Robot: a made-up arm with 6 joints.
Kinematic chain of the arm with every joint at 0, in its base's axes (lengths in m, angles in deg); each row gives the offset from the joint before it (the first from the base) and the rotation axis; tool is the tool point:
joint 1: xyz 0 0 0.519 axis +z
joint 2: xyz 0 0 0 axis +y
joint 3: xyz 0 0 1.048 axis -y
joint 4: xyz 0 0 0 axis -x
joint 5: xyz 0.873 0 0 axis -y
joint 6: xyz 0 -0.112 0 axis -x
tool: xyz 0 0 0
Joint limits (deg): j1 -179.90..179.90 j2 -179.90..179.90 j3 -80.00..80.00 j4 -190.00..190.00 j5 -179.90..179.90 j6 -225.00..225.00
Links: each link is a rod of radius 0.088 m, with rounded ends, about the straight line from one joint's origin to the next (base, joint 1, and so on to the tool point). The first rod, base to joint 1, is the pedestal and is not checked.
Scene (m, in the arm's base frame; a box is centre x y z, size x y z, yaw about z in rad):
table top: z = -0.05
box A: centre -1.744 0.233 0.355 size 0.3 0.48 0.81 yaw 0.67
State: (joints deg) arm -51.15 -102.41 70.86 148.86 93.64 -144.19
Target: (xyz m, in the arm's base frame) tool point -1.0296 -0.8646 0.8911
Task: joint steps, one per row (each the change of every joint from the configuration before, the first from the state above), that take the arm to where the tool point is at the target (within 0.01 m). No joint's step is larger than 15 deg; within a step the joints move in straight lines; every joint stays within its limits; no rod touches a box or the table.
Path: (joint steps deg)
1: 9.22 3.71 -14.04 2.72 -6.65 5.66
2: 9.22 3.70 -14.04 2.73 -6.65 5.66
3: 9.22 3.71 -14.05 2.72 -6.66 5.66
4: 13.56 -4.42 -5.94 -0.69 4.00 -3.39
5: 13.56 -4.42 -5.94 -0.68 3.99 -3.40
6: 13.56 -4.42 -5.94 -0.68 3.99 -3.40
7: 13.55 -4.42 -5.95 -0.69 3.99 -3.39
8: 13.56 -4.42 -5.94 -0.68 3.99 -3.40

